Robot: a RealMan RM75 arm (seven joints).
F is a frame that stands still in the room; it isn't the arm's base.
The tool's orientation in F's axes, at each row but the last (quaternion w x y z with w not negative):
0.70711, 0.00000, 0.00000, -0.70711
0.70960, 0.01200, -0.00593, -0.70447
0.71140, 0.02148, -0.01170, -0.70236
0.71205, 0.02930, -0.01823, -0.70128
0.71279, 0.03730, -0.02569, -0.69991
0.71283, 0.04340, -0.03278, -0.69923
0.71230, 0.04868, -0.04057, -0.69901
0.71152, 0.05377, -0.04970, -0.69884
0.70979, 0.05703, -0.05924, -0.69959
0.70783, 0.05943, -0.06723, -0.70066
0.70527, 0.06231, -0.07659, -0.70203
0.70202, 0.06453, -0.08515, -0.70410
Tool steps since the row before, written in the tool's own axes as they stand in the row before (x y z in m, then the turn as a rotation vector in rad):
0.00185, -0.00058, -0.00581, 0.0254, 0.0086, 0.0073
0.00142, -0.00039, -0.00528, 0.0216, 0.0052, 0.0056
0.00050, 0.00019, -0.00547, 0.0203, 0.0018, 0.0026
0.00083, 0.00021, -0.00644, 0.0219, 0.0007, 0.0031
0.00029, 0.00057, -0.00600, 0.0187, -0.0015, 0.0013
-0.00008, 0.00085, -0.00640, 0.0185, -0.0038, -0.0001
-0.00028, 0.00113, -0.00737, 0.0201, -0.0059, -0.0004
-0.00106, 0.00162, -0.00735, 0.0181, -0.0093, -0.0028
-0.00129, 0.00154, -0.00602, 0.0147, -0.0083, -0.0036
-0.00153, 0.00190, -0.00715, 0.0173, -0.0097, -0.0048
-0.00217, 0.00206, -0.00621, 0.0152, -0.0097, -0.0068
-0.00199, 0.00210, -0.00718, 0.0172, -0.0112, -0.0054
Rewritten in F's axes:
-0.00058, -0.00185, -0.00581, 0.0086, -0.0254, 0.0073
-0.00025, -0.00138, -0.00530, 0.0052, -0.0216, 0.0055
0.00045, -0.00042, -0.00546, 0.0019, -0.0203, 0.0024
0.00065, -0.00072, -0.00642, 0.0008, -0.0219, 0.0028
0.00111, -0.00018, -0.00593, -0.0013, -0.0187, 0.0009
0.00153, 0.00020, -0.00627, -0.0034, -0.0186, -0.0008
0.00204, 0.00039, -0.00717, -0.0054, -0.0202, -0.0013
0.00266, 0.00114, -0.00703, -0.0085, -0.0182, -0.0042
0.00249, 0.00130, -0.00569, -0.0074, -0.0148, -0.0048
0.00313, 0.00148, -0.00671, -0.0085, -0.0175, -0.0062
0.00323, 0.00206, -0.00573, -0.0081, -0.0154, -0.0083
0.00358, 0.00178, -0.00663, -0.0099, -0.0174, -0.0071

